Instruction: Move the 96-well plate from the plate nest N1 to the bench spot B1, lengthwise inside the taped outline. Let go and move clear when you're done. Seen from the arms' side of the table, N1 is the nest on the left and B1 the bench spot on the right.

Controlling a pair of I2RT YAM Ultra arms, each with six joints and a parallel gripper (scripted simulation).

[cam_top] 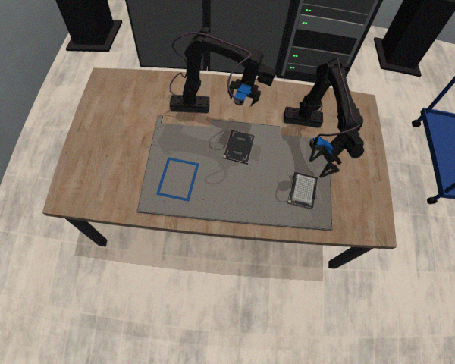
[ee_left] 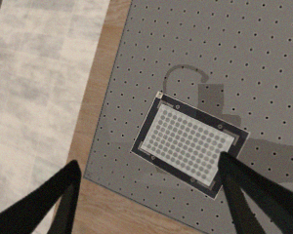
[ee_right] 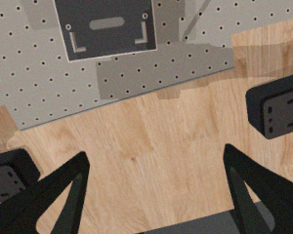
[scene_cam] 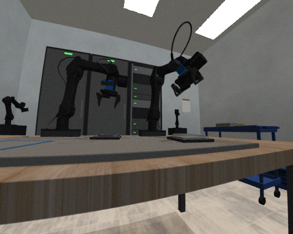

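Right now my left hand is 20 cm above the white 96-well plate.
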